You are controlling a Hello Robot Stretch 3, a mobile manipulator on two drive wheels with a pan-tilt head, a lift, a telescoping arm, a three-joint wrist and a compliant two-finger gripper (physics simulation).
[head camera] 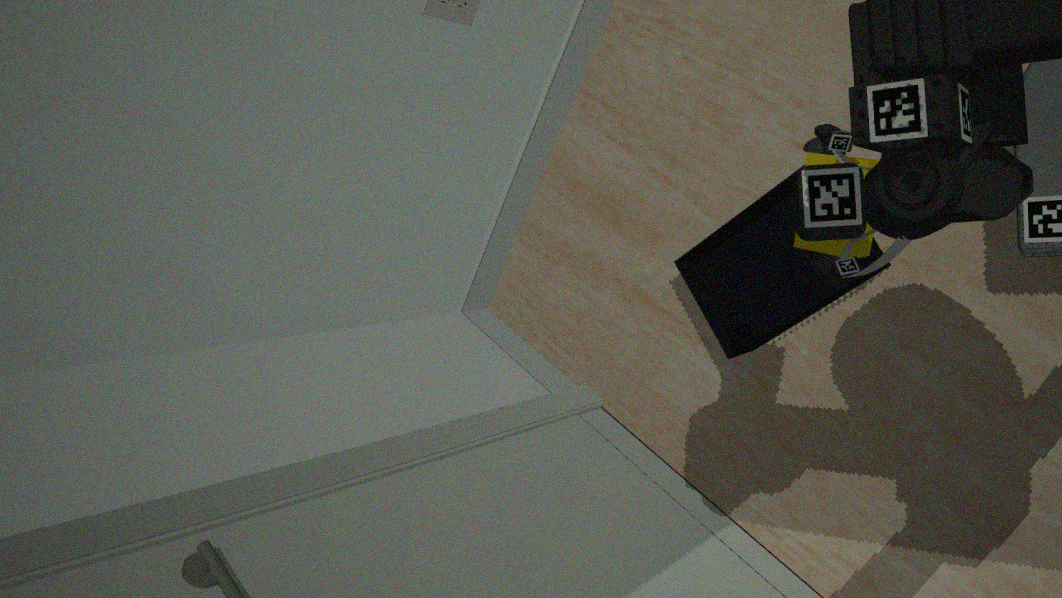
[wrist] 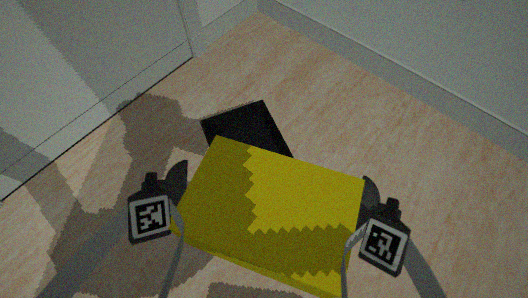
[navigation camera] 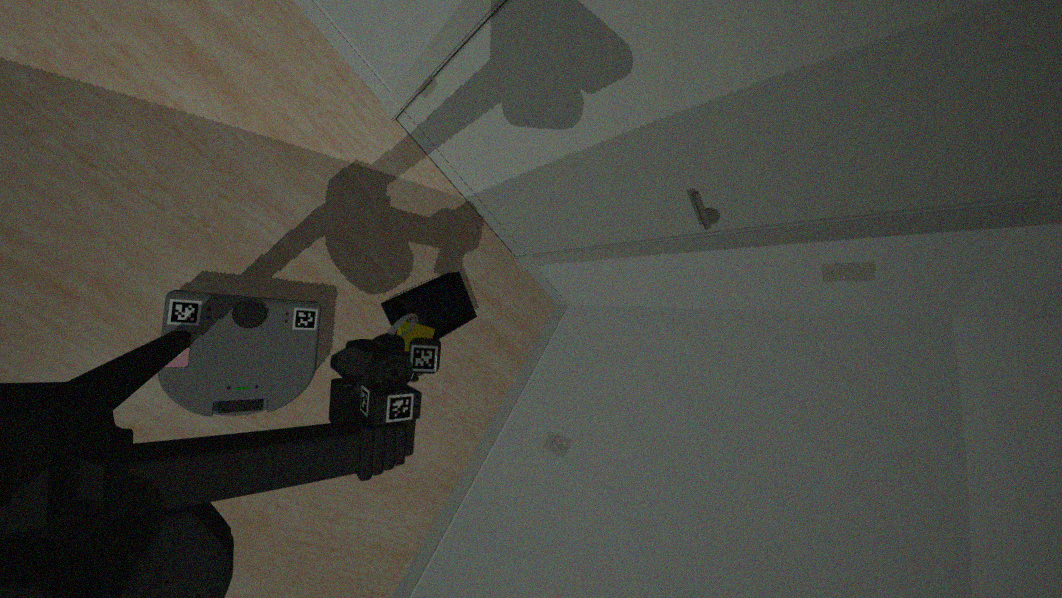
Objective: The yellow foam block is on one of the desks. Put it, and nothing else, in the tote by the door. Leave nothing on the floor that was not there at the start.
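Places are measured from the robot's base along level axes (x up, y ahead, z left), in millimetres.
Where they show: gripper, fingertip midpoint: (wrist: 269,189); robot's base, origin of the base link: (navigation camera: 249,312).
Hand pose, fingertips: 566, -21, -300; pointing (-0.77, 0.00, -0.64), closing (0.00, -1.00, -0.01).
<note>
Things, the pixels of their top centre, and the offset from my fingertips, as dx, dy, dz. "spot": a spot on its surface instead.
- yellow foam block, middle of its top: (wrist: 270,203) (head camera: 830,203) (navigation camera: 416,346) +39, -2, +21
- black tote, middle of its top: (head camera: 766,264) (wrist: 250,150) (navigation camera: 437,311) -465, +72, -266
- handle, surface spot: (head camera: 222,572) (navigation camera: 702,214) spot: +360, +382, -581
The yellow foam block (head camera: 813,243) (navigation camera: 416,332) (wrist: 300,192) is between the two fingers of my gripper (head camera: 835,202) (navigation camera: 413,347) (wrist: 269,189), which is shut on it, one finger at each end. The block is held tilted in the wrist view. The black tote (head camera: 758,278) (navigation camera: 432,300) (wrist: 245,122) stands on the floor. In the head view the gripper and block overlap the tote's right end; in the wrist view the block hides the tote's near part. The tote's inside is too dark to make out. The exact height of the block above it cannot be told.
A door (head camera: 371,520) (navigation camera: 780,156) with a handle (head camera: 222,572) (navigation camera: 699,208) stands near the tote. It meets a wall (head camera: 260,163) (navigation camera: 706,416) (wrist: 450,50) at a corner. My grey base (navigation camera: 252,364) is left of the gripper in the navigation view.
</note>
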